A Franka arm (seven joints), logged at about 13 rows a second.
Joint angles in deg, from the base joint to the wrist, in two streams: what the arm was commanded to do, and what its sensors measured. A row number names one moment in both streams.
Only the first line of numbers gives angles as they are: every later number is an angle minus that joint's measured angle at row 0.
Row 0, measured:
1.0 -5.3 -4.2 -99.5 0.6 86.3 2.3
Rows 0 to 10, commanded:
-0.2 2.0 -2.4 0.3 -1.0 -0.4 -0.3
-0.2 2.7 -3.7 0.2 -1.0 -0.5 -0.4
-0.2 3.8 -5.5 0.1 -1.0 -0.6 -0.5
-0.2 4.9 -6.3 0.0 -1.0 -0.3 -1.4
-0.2 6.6 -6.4 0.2 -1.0 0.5 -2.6
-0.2 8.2 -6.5 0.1 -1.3 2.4 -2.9
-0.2 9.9 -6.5 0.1 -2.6 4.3 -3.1
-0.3 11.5 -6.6 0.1 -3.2 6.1 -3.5
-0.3 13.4 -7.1 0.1 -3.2 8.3 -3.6
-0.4 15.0 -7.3 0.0 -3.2 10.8 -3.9
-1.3 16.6 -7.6 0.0 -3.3 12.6 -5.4
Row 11, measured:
-0.3 13.8 -7.1 -0.7 -2.3 10.0 -3.3
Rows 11 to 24, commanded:
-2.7 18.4 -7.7 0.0 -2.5 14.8 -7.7
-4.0 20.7 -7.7 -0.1 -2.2 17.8 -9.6
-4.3 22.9 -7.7 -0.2 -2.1 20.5 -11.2
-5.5 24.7 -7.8 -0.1 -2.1 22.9 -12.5
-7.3 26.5 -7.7 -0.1 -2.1 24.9 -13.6
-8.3 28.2 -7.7 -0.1 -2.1 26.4 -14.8
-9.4 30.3 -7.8 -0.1 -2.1 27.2 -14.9
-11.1 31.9 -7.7 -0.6 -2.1 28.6 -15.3
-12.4 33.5 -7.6 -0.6 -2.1 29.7 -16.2
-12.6 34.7 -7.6 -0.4 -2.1 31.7 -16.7
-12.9 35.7 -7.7 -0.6 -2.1 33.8 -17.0
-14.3 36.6 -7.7 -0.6 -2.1 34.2 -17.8
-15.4 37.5 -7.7 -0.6 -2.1 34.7 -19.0
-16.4 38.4 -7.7 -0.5 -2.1 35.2 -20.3
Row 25, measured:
-14.2 37.1 -8.0 -1.2 -2.4 34.3 -17.7
